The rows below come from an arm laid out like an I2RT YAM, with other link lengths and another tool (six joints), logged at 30 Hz.
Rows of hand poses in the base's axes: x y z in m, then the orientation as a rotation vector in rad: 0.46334, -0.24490, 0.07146, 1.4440, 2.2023, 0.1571; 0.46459, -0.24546, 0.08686, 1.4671, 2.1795, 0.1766; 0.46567, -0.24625, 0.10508, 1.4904, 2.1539, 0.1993; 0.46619, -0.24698, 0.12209, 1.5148, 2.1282, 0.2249; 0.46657, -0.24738, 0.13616, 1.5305, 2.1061, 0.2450; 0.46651, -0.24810, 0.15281, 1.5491, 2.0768, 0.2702; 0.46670, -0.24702, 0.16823, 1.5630, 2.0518, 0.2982; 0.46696, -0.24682, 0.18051, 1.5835, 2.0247, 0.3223; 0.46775, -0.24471, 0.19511, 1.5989, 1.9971, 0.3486; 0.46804, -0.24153, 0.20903, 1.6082, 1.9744, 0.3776
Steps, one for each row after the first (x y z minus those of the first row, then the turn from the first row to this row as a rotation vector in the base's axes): 0.00125, -0.00056, 0.01540, 0.0146, -0.0142, -0.0193; 0.00233, -0.00135, 0.03362, 0.0306, -0.0311, -0.0393; 0.00285, -0.00208, 0.05063, 0.0493, -0.0482, -0.0595; 0.00323, -0.00248, 0.06470, 0.0622, -0.0643, -0.0743; 0.00317, -0.00320, 0.08135, 0.0777, -0.0857, -0.0930; 0.00336, -0.00212, 0.09677, 0.0946, -0.1067, -0.1066; 0.00362, -0.00192, 0.10905, 0.1116, -0.1246, -0.1257; 0.00441, 0.00019, 0.12365, 0.1280, -0.1456, -0.1418; 0.00470, 0.00337, 0.13757, 0.1453, -0.1663, -0.1517
